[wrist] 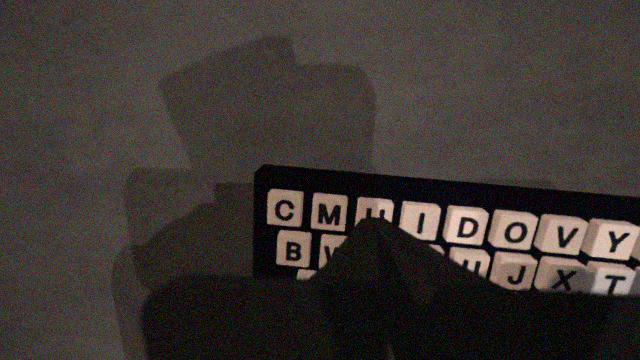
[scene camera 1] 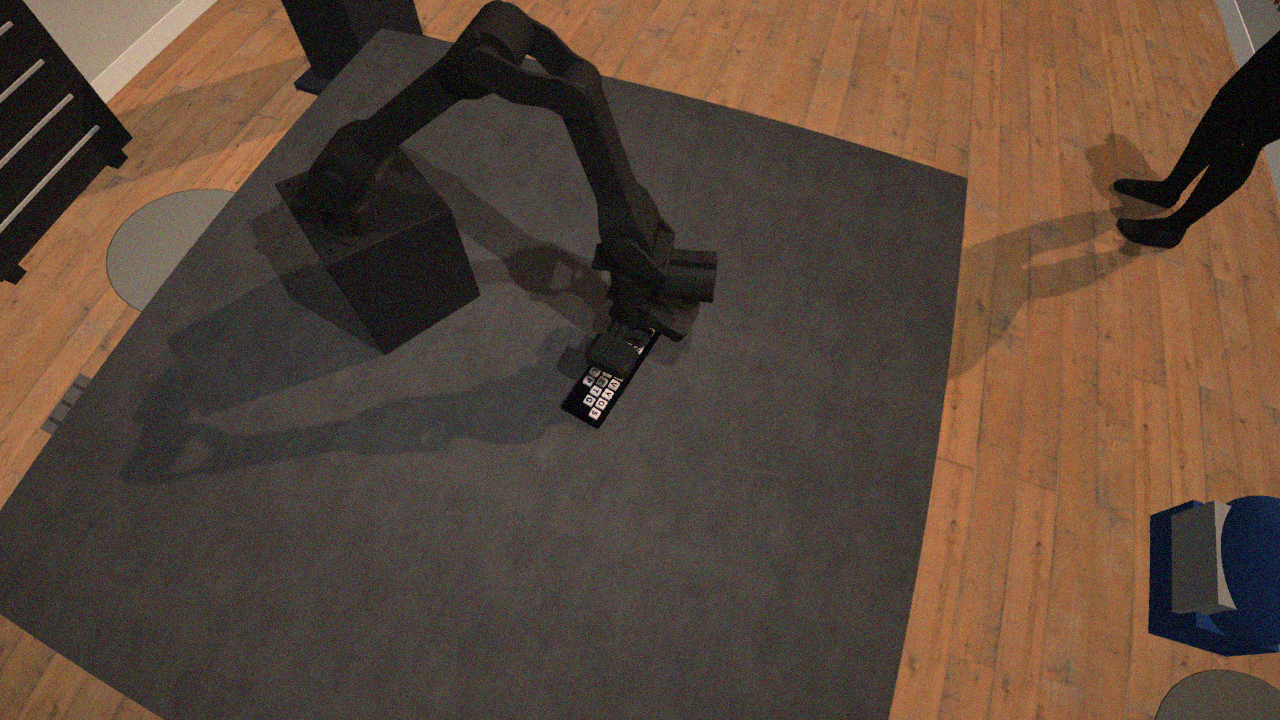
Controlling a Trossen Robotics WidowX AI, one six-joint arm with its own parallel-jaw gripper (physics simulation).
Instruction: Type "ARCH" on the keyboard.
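Frame: origin at the arm's base, x left, y back, z up, level; millimetres.
Seen in the pictures: gripper, fingertip midpoint: (wrist: 371, 230) (scene camera 1: 638, 343); arm's base, link origin: (scene camera 1: 348, 222).
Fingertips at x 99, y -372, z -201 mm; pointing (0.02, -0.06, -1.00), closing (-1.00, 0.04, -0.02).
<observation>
Pixels of each thing's top centre, then the offset from my fingertips to it. "*": a spot on its surface instead. Level surfaces: height alone.
- C, surface spot: (wrist: 284, 209) * dx +33, dy -4, dz -10 mm
- M, surface spot: (wrist: 329, 212) * dx +15, dy -3, dz -10 mm
- H, surface spot: (wrist: 375, 204) * dx -2, dy -6, dz -10 mm
- dark mat, surface height: dz -28 mm
A black keyboard (scene camera 1: 577, 408) (wrist: 320, 176) with white lettered keys lies on the dark mat. In the wrist view its back row reads C (wrist: 284, 209), M (wrist: 329, 212), H (wrist: 375, 204), I, D, O, V, Y. The row in front shows B, part of a W, J, X and T; other keys are hidden behind the fingers. My gripper (wrist: 371, 230) is shut and empty. Its fingertips overlap the lower part of the H key; whether they touch it I cannot tell. The A and R keys cannot be made out. In the scene view the gripper covers the keyboard's far part.
The dark mat (scene camera 1: 716, 537) lies on a wooden floor. The arm's base stands on a dark box (scene camera 1: 407, 286) left of the keyboard. A person's legs (scene camera 1: 1208, 170) show at the right, off the mat. A blue object (scene camera 1: 1253, 564) stands at the lower right, a dark drawer unit (scene camera 1: 44, 134) at the upper left.
</observation>
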